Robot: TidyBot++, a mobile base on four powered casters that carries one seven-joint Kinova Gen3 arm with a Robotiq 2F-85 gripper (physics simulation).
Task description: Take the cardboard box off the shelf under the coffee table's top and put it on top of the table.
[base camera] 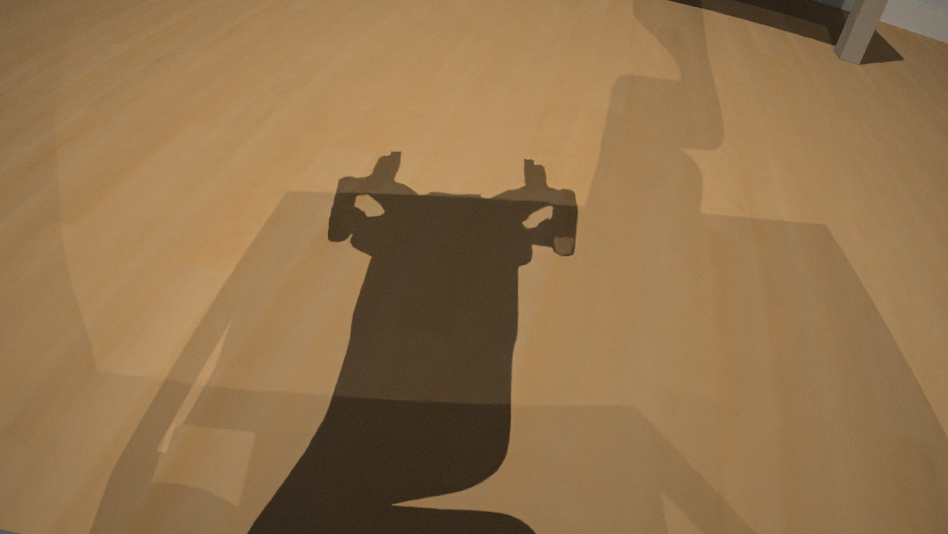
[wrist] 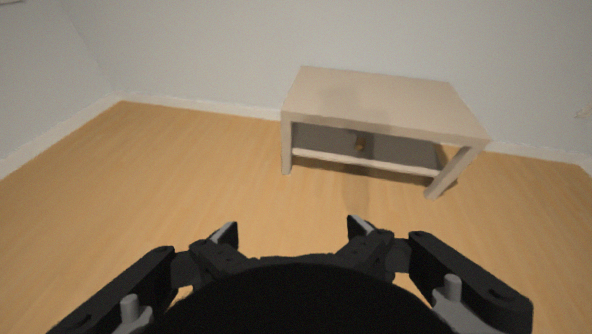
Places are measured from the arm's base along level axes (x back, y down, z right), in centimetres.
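Pixels of known places: gripper, fingertip midpoint: (wrist: 293,230).
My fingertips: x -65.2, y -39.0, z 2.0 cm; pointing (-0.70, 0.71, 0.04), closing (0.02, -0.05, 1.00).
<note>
Behind a point stands the place of what it marks.
The coffee table (wrist: 400,105) @[x -140.7, y -5.3, z 59.3 cm] stands against the far wall, right of the middle in the wrist view. In the base camera view one of its legs (base camera: 860,33) @[x -114.7, y 32.9, z 85.0 cm] shows at the top right. The small brown cardboard box (wrist: 360,142) @[x -143.9, y 20.6, z 47.2 cm] sits on the shelf (wrist: 320,156) @[x -137.3, y 24.7, z 22.9 cm] under the table's top, near the middle of the shelf's length. The box does not show in the base camera view. My gripper (wrist: 293,230) @[x -65.2, y -39.0, z 2.0 cm] is open and empty, well in front of the table, its fingers wide apart. The table's top bears no object, but a faint shadow falls on it.
White walls (wrist: 200,50) @[x -210.0, y -8.1, z -52.2 cm] with a pale skirting board (wrist: 200,106) @[x -212.5, y 35.7, z -66.6 cm] stand behind the table and at the left, meeting in a corner. Shadows of the arm and gripper lie on the wooden floor (base camera: 165,99) @[x -75.4, y 39.7, z -42.2 cm] in the base camera view.
</note>
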